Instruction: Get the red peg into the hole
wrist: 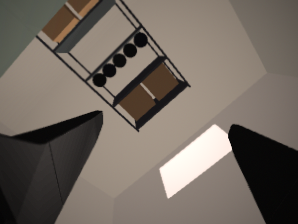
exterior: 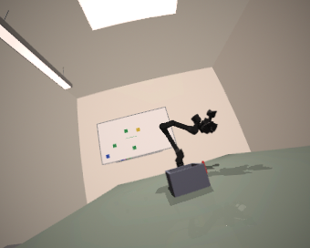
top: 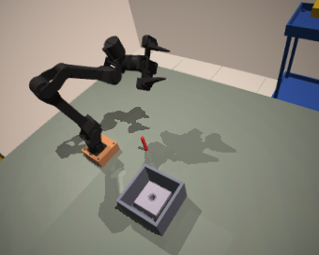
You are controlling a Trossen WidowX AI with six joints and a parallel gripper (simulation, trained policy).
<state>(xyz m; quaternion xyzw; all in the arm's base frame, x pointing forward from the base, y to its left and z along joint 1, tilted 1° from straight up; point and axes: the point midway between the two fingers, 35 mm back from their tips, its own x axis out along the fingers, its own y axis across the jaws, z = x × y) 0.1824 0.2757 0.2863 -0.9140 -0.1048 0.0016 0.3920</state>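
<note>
The red peg is 29 cm below my gripper tip, 16 cm to the right of it and 6 cm behind it. Round my gripper tip: grey box 33 cm to the right, 30 cm below, 12 cm ahead; plate 33 cm to the right, 29 cm below, 12 cm ahead.
</note>
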